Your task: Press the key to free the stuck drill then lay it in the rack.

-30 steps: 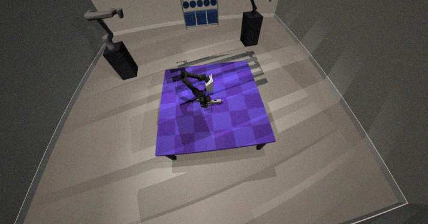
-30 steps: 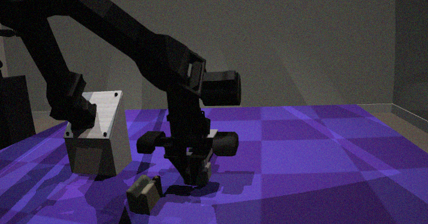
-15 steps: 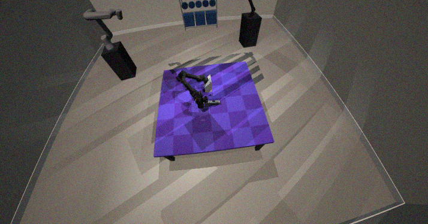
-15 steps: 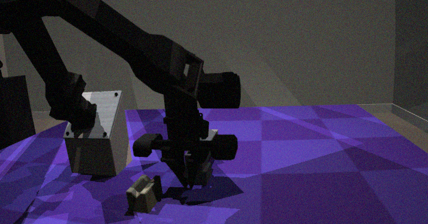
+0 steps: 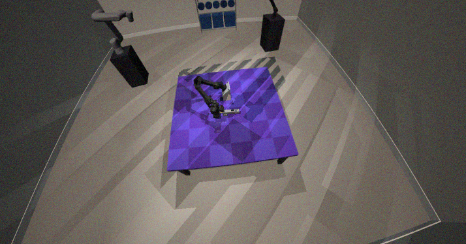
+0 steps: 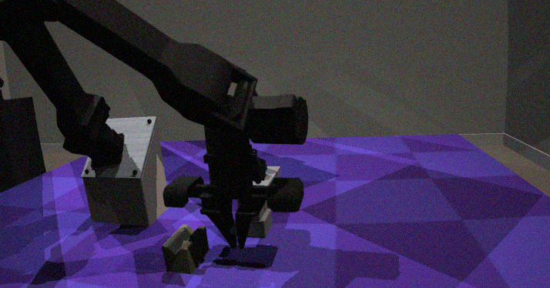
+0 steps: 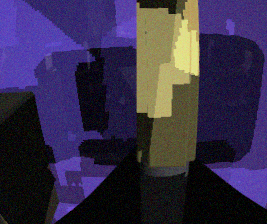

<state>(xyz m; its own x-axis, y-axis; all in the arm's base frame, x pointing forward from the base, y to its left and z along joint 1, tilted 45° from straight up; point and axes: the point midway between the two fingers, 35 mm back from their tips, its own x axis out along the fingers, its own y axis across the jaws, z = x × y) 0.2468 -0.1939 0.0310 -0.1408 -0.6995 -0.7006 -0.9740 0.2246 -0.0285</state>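
Right now the rack is 80 mm behind my gripper tip. The rest, counted from my gripper tip: black key (30 mm ahead, 180 mm to the left, 30 mm above).
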